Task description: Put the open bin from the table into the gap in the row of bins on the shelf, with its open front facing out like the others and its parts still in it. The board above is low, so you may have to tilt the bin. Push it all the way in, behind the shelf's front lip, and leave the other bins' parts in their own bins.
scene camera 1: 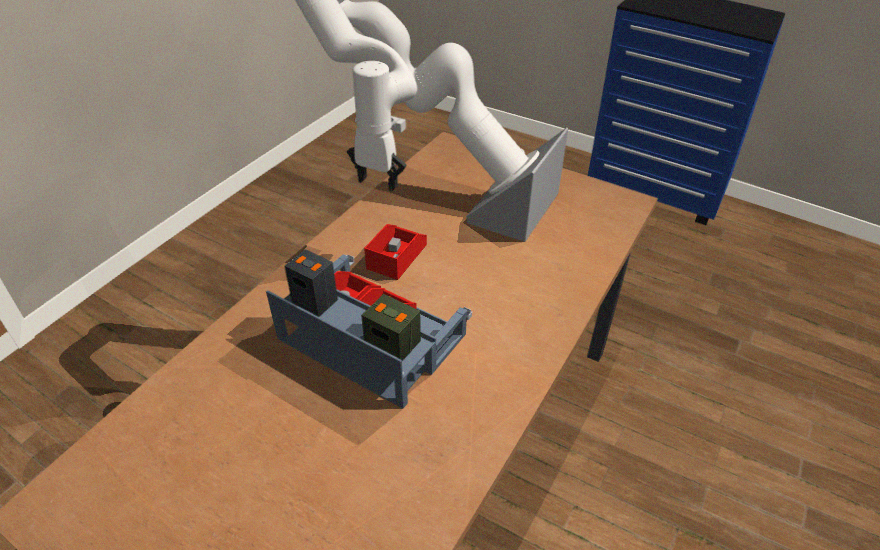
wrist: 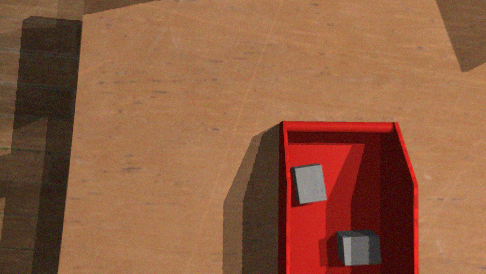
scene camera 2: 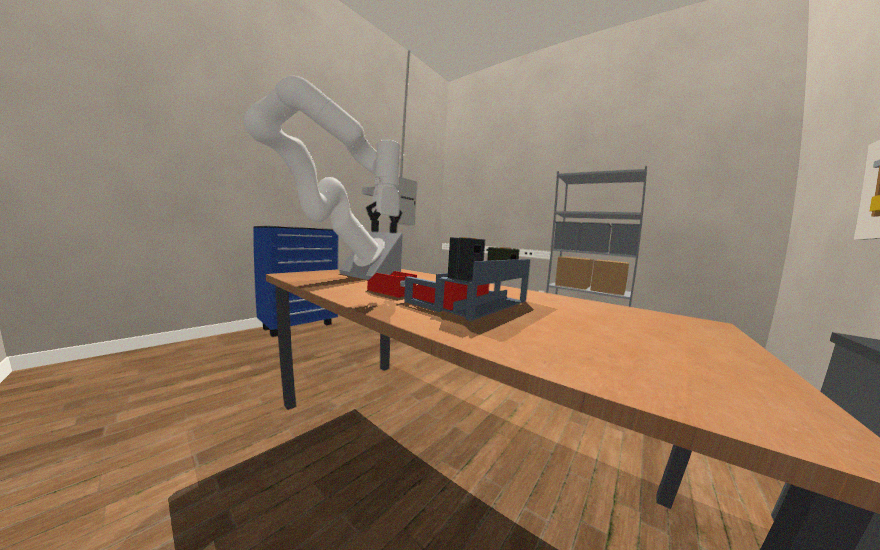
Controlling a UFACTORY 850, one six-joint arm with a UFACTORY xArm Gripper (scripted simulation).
Scene:
my gripper: scene camera 1; scene camera 2; not seen in the wrist view (out of frame)
dark grey box: scene camera 1; scene camera 2; not seen in the wrist view (out of frame)
same spot on my gripper: (scene camera 2: 375, 222) = (scene camera 1: 357, 170)
same spot on dark grey box: (scene camera 1: 311, 280) = (scene camera 2: 484, 241)

